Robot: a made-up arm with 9 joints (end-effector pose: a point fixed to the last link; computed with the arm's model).
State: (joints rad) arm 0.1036 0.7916 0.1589 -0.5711 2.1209 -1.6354 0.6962 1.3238 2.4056
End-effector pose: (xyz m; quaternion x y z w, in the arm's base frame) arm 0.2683 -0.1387 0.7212 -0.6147 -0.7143 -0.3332 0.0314
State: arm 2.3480 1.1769 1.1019 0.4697 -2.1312 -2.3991 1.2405 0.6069 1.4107
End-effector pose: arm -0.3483 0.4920 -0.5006 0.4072 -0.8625 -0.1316 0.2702
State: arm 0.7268 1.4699 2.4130 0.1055 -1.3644 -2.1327 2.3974 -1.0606 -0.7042
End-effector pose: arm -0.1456 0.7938 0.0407 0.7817 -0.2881 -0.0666 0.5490
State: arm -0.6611 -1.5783 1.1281 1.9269 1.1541 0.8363 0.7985 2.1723 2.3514
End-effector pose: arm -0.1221 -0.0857 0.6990 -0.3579 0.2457 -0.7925 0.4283
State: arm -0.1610 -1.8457 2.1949 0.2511 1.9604 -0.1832 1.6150 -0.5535 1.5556
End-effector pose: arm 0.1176 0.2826 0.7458 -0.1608 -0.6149 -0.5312 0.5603
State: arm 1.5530 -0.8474 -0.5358 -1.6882 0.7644 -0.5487 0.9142 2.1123 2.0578
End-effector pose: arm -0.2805 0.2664 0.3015 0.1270 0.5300 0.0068 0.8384
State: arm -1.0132 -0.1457 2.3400 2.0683 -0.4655 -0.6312 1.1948 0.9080 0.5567
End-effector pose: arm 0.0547 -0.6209 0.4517 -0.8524 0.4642 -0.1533 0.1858
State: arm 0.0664 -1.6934 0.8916 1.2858 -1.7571 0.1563 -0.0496 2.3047 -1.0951
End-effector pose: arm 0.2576 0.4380 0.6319 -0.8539 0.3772 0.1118 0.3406
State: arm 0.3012 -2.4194 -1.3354 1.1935 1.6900 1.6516 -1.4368 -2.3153 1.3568
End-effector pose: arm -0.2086 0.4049 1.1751 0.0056 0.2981 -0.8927 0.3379
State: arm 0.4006 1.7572 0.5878 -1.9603 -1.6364 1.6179 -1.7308 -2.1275 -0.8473
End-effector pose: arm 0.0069 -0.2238 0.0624 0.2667 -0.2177 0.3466 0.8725
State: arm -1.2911 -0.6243 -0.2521 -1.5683 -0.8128 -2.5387 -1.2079 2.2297 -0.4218
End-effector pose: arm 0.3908 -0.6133 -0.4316 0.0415 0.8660 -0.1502 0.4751
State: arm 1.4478 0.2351 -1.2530 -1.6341 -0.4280 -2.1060 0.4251 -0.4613 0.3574
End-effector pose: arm -0.0793 0.2611 0.8502 -0.4191 -0.0755 0.5781 0.6960
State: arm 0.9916 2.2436 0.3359 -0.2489 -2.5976 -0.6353 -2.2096 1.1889 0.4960
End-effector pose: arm -0.0852 0.5820 0.6780 -0.1555 -0.3718 -0.3409 0.8493
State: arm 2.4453 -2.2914 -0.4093 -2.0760 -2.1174 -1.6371 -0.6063 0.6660 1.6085
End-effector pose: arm 0.0708 -0.1441 -0.3755 0.2307 0.5777 -0.7801 0.0677
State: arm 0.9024 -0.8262 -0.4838 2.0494 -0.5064 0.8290 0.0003 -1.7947 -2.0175
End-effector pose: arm -0.0653 0.1189 0.7387 0.4133 0.6245 -0.0372 0.6617
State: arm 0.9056 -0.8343 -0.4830 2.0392 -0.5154 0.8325 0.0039 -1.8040 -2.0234
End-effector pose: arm -0.0669 0.1253 0.7400 0.4147 0.6242 -0.0456 0.6605
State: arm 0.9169 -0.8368 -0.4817 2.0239 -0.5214 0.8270 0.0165 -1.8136 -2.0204
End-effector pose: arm -0.0709 0.1374 0.7365 0.4135 0.6150 -0.0568 0.6690
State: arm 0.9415 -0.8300 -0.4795 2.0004 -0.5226 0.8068 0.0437 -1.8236 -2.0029
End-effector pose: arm -0.0786 0.1585 0.7241 0.4077 0.5908 -0.0718 0.6925
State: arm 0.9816 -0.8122 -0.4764 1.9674 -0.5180 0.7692 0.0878 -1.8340 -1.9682
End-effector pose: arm -0.0900 0.1887 0.6997 0.3951 0.5477 -0.0901 0.7320
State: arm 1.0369 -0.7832 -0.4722 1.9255 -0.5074 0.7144 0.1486 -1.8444 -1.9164
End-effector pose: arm -0.1033 0.2252 0.6610 0.3742 0.4839 -0.1091 0.7835
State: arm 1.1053 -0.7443 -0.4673 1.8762 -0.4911 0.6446 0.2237 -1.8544 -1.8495
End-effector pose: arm -0.1159 0.2631 0.6074 0.3439 0.4003 -0.1252 0.8401
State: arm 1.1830 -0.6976 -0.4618 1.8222 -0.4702 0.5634 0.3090 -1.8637 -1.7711
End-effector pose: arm -0.1248 0.2965 0.5403 0.3057 0.3003 -0.1344 0.8935
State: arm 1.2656 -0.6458 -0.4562 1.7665 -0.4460 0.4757 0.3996 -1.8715 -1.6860
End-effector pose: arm -0.1275 0.3204 0.4647 0.2623 0.1907 -0.1340 0.9364
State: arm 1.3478 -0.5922 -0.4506 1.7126 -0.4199 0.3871 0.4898 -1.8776 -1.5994
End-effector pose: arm -0.1230 0.3323 0.3873 0.2185 0.0800 -0.1238 0.9647
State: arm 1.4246 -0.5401 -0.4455 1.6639 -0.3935 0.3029 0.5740 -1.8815 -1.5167
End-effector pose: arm -0.1121 0.3331 0.3151 0.1786 -0.0230 -0.1055 0.9780
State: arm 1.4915 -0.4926 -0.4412 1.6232 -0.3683 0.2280 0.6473 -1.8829 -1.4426
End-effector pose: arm -0.0973 0.3263 0.2538 0.1460 -0.1115 -0.0832 0.9794
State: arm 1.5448 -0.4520 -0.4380 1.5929 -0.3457 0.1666 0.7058 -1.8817 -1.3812
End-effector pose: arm -0.0819 0.3163 0.2065 0.1224 -0.1810 -0.0611 0.9739
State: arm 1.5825 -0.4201 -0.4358 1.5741 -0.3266 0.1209 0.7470 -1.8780 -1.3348
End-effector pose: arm -0.0688 0.3069 0.1738 0.1076 -0.2300 -0.0427 0.9663
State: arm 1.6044 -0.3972 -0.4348 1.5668 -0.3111 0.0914 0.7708 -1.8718 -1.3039
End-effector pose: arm -0.0602 0.3006 0.1548 0.1001 -0.2591 -0.0300 0.9602
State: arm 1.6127 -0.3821 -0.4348 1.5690 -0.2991 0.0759 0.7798 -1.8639 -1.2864
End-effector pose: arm -0.0561 0.2977 0.1466 0.0984 -0.2722 -0.0227 0.9569
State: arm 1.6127 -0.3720 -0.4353 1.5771 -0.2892 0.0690 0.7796 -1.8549 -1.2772
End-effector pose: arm -0.0550 0.2970 0.1451 0.0998 -0.2755 -0.0189 0.9559
